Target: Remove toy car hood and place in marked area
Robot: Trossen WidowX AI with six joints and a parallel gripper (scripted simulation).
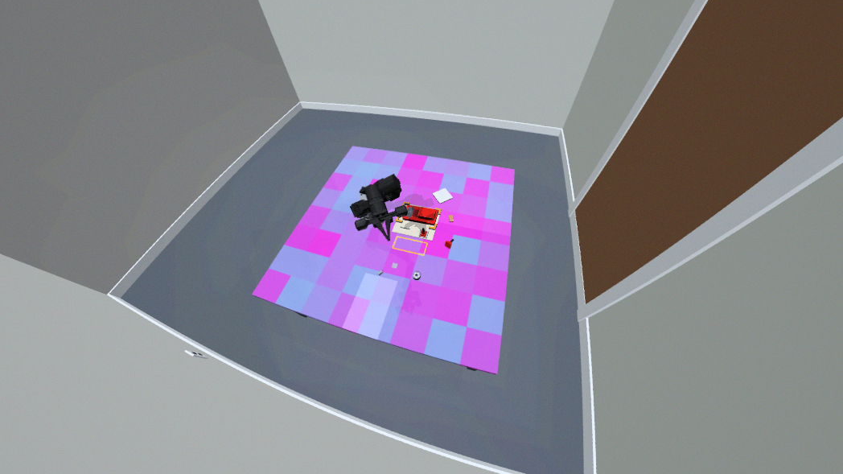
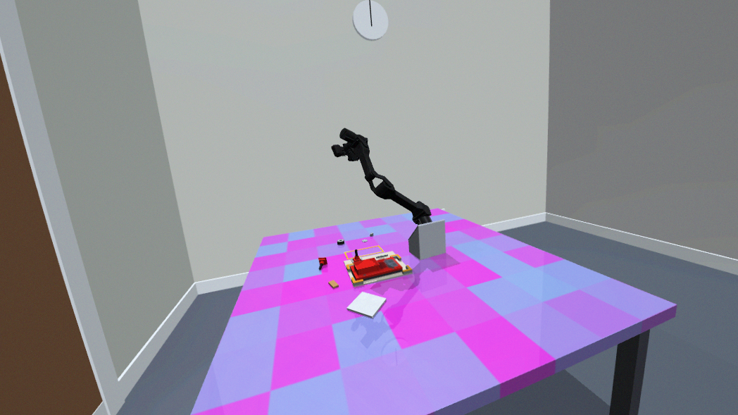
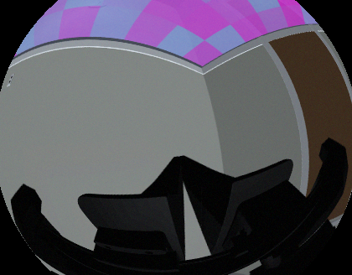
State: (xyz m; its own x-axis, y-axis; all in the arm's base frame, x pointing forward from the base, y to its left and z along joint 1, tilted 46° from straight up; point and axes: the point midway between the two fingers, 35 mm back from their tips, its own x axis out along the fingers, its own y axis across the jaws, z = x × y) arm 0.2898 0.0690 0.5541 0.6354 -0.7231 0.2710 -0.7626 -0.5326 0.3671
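The red hood is 3 cm behind my gripper tip, 47 cm to the left of it and 45 cm below it. The rest, counted from my gripper tip: small grey piece (10 cm behind, 11 cm to the left, 49 cm below); black wheel (4 cm ahead, 9 cm to the left, 48 cm below); small brown block (11 cm ahead, 50 cm to the left, 48 cm below).
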